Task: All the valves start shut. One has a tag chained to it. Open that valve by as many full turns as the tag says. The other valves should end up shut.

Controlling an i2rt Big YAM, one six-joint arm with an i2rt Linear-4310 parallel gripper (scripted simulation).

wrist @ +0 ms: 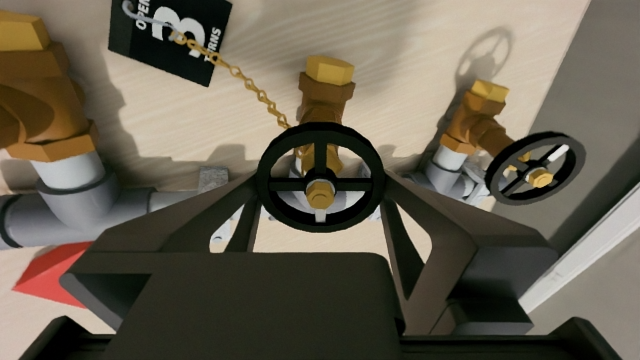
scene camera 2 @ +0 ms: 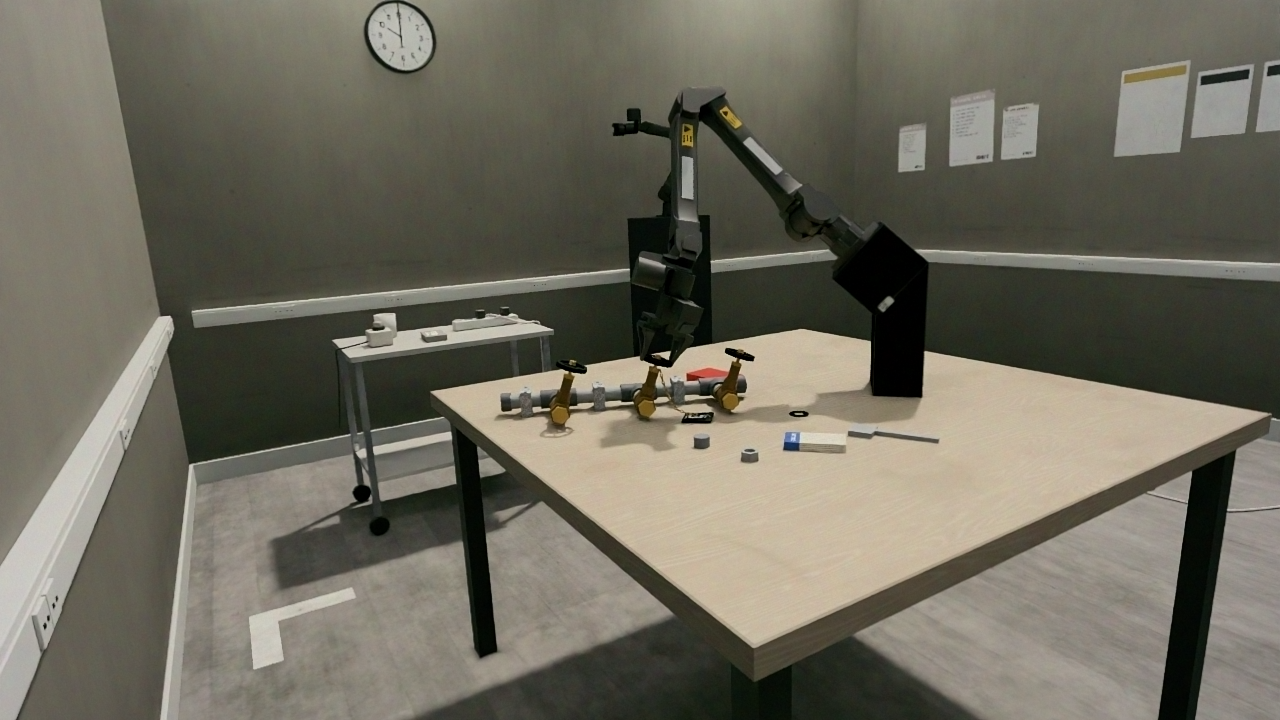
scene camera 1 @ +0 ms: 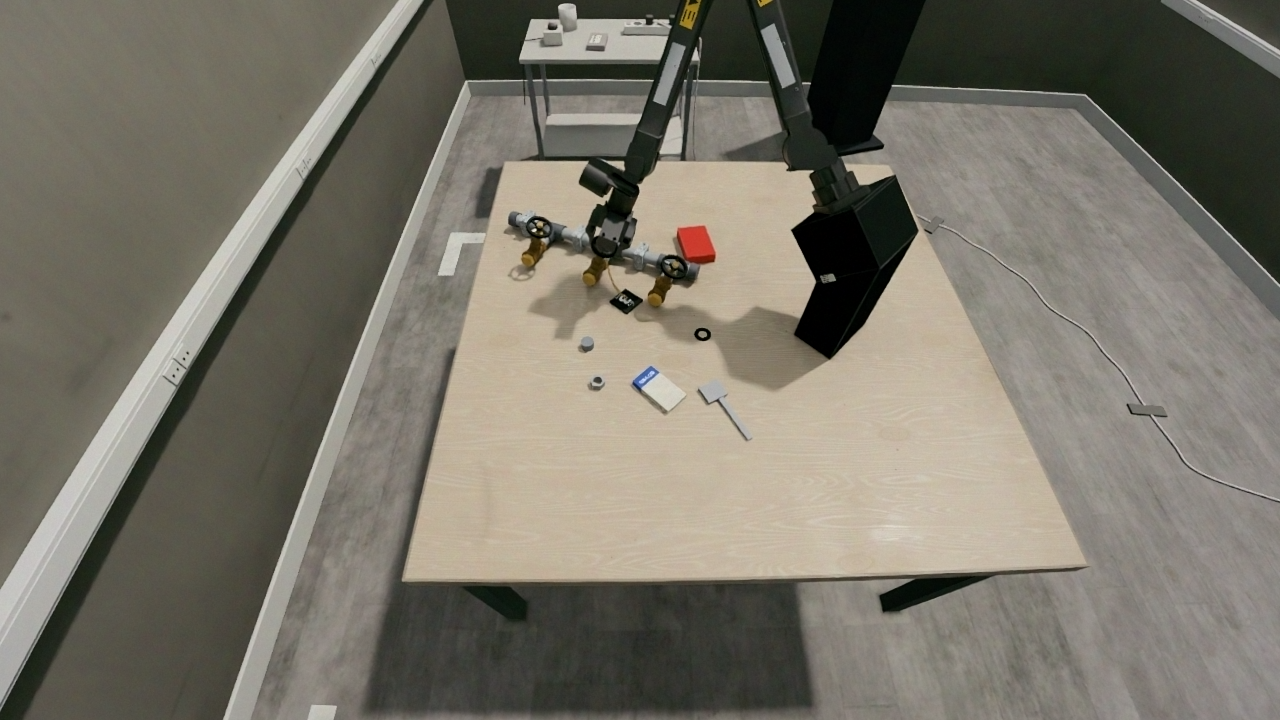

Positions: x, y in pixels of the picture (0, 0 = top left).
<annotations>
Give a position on a blue-and-white box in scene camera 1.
665, 394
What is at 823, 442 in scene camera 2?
A blue-and-white box.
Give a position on a red block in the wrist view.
39, 277
</annotations>
